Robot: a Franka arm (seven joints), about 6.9 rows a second.
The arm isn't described. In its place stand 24 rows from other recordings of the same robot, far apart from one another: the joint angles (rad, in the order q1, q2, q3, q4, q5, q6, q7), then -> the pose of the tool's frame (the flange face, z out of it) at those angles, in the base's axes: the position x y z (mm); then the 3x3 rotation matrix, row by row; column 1 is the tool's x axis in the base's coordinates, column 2 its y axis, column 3 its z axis.
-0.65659 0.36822 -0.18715 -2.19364 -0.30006 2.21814 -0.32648 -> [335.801, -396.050, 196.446], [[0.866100, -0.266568, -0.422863], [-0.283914, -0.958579, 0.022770], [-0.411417, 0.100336, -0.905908]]
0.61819 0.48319 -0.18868 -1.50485 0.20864 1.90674 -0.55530 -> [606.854, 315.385, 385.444], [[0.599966, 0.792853, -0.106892], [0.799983, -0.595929, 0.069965], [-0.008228, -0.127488, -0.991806]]
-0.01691 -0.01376 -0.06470 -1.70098 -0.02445 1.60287 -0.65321 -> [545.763, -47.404, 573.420], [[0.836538, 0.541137, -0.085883], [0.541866, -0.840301, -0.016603], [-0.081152, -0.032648, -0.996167]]
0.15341 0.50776 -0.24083 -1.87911 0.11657 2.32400 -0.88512 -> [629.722, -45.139, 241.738], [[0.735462, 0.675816, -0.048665], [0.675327, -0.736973, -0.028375], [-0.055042, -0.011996, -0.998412]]
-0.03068 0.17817 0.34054 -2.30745 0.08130 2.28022 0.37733 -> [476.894, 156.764, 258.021], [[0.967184, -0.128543, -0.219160], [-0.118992, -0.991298, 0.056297], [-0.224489, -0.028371, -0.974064]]
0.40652 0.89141 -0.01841 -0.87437 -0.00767 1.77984 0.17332 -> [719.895, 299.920, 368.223], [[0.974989, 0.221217, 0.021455], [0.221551, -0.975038, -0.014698], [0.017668, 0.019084, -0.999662]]
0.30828 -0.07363 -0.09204 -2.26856 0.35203 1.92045 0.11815 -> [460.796, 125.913, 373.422], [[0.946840, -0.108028, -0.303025], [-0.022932, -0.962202, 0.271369], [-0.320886, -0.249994, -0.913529]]
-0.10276 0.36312 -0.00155 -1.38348 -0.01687 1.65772 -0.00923 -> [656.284, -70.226, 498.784], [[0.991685, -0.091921, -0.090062], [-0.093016, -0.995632, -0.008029], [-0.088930, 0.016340, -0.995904]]
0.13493 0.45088 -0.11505 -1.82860 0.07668 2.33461 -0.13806 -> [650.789, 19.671, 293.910], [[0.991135, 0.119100, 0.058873], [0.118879, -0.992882, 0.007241], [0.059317, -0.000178, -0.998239]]
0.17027 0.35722 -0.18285 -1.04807 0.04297 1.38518 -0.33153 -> [637.123, 23.896, 638.743], [[0.943459, 0.331159, -0.014819], [0.330821, -0.943452, -0.021366], [-0.021056, 0.015255, -0.999662]]
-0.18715 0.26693 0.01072 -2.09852 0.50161 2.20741 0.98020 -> [557.924, -83.071, 283.260], [[0.076235, -0.996947, -0.016864], [-0.913996, -0.076631, 0.398420], [-0.398496, -0.014960, -0.917048]]
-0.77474 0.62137 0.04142 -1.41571 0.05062 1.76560 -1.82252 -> [510.311, -460.385, 316.777], [[0.491828, 0.858028, -0.147968], [0.860339, -0.452781, 0.234106], [0.133873, -0.242443, -0.960885]]
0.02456 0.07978 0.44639 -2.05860 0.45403 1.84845 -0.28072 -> [460.659, 270.446, 388.896], [[0.804530, 0.432907, -0.406599], [0.565191, -0.768391, 0.300224], [-0.182458, -0.471346, -0.862869]]
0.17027 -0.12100 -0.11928 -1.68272 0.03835 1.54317 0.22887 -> [512.562, 26.477, 633.688], [[0.984178, -0.175798, -0.022110], [-0.174483, -0.983307, 0.051596], [-0.030812, -0.046921, -0.998423]]
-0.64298 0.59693 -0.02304 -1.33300 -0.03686 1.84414 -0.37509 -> [560.825, -440.085, 376.279], [[0.957415, -0.271919, -0.097042], [-0.271839, -0.962237, 0.014300], [-0.097266, 0.012688, -0.995178]]
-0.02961 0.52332 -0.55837 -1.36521 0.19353 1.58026 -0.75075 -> [600.580, -291.970, 433.447], [[0.959378, 0.155727, -0.235252], [0.174038, -0.982966, 0.059058], [-0.222048, -0.097602, -0.970139]]
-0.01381 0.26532 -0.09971 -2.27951 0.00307 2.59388 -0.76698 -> [536.235, -61.673, 243.197], [[0.792589, 0.607920, 0.047296], [0.609450, -0.792262, -0.029846], [0.019327, 0.052481, -0.998435]]
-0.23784 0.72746 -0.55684 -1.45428 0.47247 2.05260 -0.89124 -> [567.483, -435.092, 299.140], [[0.999294, -0.013492, 0.035074], [-0.015018, -0.998936, 0.043601], [0.034449, -0.044097, -0.998433]]
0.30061 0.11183 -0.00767 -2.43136 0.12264 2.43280 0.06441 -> [456.999, 138.153, 250.989], [[0.984101, 0.126814, -0.124354], [0.133241, -0.990072, 0.044773], [-0.117441, -0.060630, -0.991227]]
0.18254 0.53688 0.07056 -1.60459 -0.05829 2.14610 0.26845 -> [668.972, 164.002, 318.480], [[0.999937, 0.006162, 0.009392], [0.006264, -0.999921, -0.010892], [0.009324, 0.010950, -0.999897]]
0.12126 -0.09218 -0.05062 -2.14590 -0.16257 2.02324 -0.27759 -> [515.925, 26.740, 440.937], [[0.911752, 0.410466, -0.015042], [0.404375, -0.903442, -0.142383], [-0.072033, 0.123736, -0.989697]]
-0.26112 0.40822 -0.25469 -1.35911 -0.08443 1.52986 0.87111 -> [576.652, -305.665, 479.815], [[0.196908, -0.938896, -0.282316], [-0.980415, -0.189655, -0.053079], [-0.003706, 0.287238, -0.957852]]
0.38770 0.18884 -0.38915 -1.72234 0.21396 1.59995 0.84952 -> [579.823, 33.865, 457.030], [[0.583712, -0.759764, -0.286426], [-0.757824, -0.636422, 0.143770], [-0.291519, 0.133140, -0.947254]]
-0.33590 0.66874 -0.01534 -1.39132 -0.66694 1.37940 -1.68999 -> [586.871, -293.253, 307.390], [[-0.091126, 0.700723, -0.707590], [0.872997, -0.285661, -0.395316], [-0.479138, -0.653748, -0.585697]]
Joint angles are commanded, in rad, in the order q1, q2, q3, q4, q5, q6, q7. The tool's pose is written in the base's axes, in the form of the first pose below.
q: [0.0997 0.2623 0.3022 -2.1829 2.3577 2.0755 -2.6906]
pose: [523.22, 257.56, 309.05], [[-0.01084, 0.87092, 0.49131], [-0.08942, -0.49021, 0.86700], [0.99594, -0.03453, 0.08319]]
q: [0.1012 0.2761 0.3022 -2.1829 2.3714 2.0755 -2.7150]
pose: [523.00, 257.97, 301.78], [[-0.01500, 0.86561, 0.50049], [-0.08366, -0.49988, 0.86204], [0.99638, -0.02895, 0.07992]]
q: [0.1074 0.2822 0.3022 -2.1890 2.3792 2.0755 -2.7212]
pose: [519.62, 260.42, 296.07], [[-0.00631, 0.86544, 0.50097], [-0.08197, -0.49974, 0.86229], [0.99661, -0.03563, 0.07410]]
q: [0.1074 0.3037 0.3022 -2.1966 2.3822 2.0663 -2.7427]
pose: [516.46, 260.35, 282.30], [[-0.00010, 0.86529, 0.50127], [-0.07491, -0.49987, 0.86286], [0.99719, -0.03746, 0.06487]]
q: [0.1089 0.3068 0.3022 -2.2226 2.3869 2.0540 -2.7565]
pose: [507.74, 259.54, 271.59], [[0.01055, 0.86659, 0.49890], [-0.06998, -0.49707, 0.86489], [0.99749, -0.04404, 0.05540]]
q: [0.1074 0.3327 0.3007 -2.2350 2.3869 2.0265 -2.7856]
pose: [502.84, 259.02, 255.83], [[0.00944, 0.86935, 0.49411], [-0.06981, -0.49236, 0.86759], [0.99752, -0.04269, 0.05604]]
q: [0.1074 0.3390 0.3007 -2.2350 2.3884 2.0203 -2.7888]
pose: [502.50, 259.46, 253.20], [[0.01037, 0.86953, 0.49376], [-0.07334, -0.49180, 0.86762], [0.99725, -0.04521, 0.05867]]
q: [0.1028 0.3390 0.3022 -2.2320 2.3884 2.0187 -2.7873]
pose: [504.37, 258.34, 254.62], [[0.00797, 0.86820, 0.49615], [-0.07704, -0.49416, 0.86595], [0.99700, -0.04513, 0.06294]]
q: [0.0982 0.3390 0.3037 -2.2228 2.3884 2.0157 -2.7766]
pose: [508.37, 257.93, 258.59], [[0.00712, 0.86702, 0.49822], [-0.08873, -0.49572, 0.86394], [0.99603, -0.05036, 0.07340]]
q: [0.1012 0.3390 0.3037 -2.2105 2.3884 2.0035 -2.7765]
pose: [511.87, 261.67, 264.71], [[-0.00954, 0.87058, 0.49194], [-0.10324, -0.49019, 0.86548], [0.99461, -0.04253, 0.09455]]
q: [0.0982 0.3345 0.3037 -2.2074 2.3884 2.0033 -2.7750]
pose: [513.99, 260.47, 268.36], [[-0.01597, 0.86930, 0.49402], [-0.10570, -0.49278, 0.86371], [0.99427, -0.03842, 0.09975]]
